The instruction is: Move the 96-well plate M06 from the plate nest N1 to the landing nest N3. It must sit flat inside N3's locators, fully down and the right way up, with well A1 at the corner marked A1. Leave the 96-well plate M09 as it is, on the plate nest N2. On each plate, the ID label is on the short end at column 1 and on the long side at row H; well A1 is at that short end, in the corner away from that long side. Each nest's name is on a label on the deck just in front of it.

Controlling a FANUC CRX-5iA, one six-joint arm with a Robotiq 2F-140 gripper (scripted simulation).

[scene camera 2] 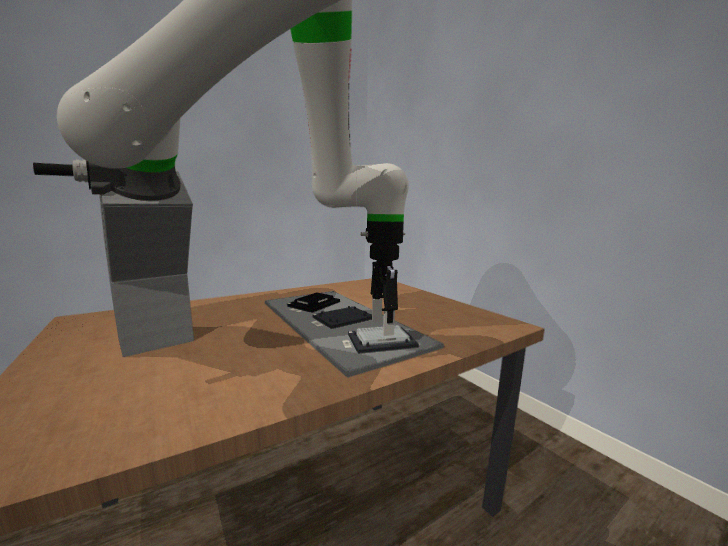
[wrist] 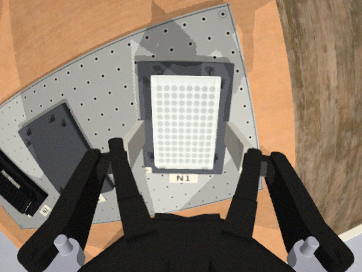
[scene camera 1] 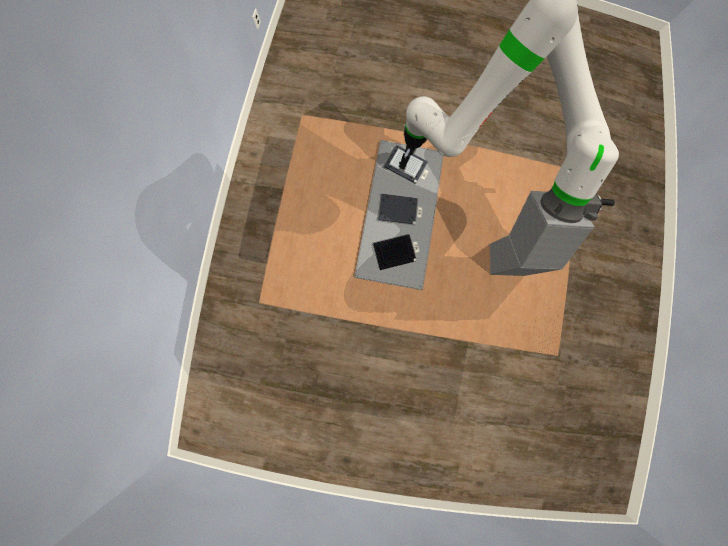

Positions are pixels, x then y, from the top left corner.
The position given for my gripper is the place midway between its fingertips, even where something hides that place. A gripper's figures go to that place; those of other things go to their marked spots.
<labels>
My gripper (wrist: 185, 131) is 0.20 m from the lens. A white 96-well plate M06 (wrist: 174, 120): 0.21 m from the lens. A dark plate nest N1 (wrist: 146, 69): 0.22 m from the lens. A dark landing nest N3 (wrist: 58, 152): 0.33 m from the lens. The marked spots on the dark plate nest N1 and the dark landing nest N3 are 0.20 m apart.
</labels>
